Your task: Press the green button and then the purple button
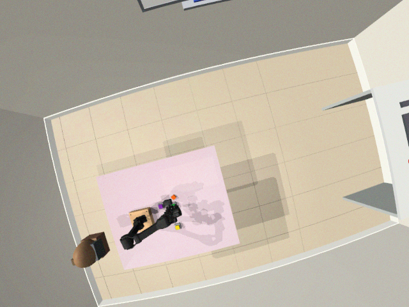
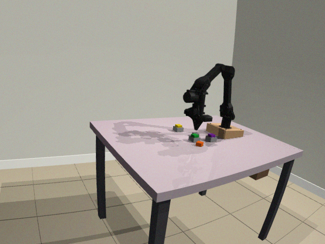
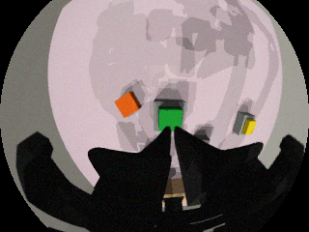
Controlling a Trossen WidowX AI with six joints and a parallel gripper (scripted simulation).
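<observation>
My gripper tip is now 3 cm above the green button. From my gripper tip the other things lie so: orange block: 3 cm ahead, 6 cm to the left, 6 cm below; grey block: 7 cm behind, 6 cm to the right, 6 cm below; purple button: 10 cm behind, 4 cm to the left, 3 cm below.
</observation>
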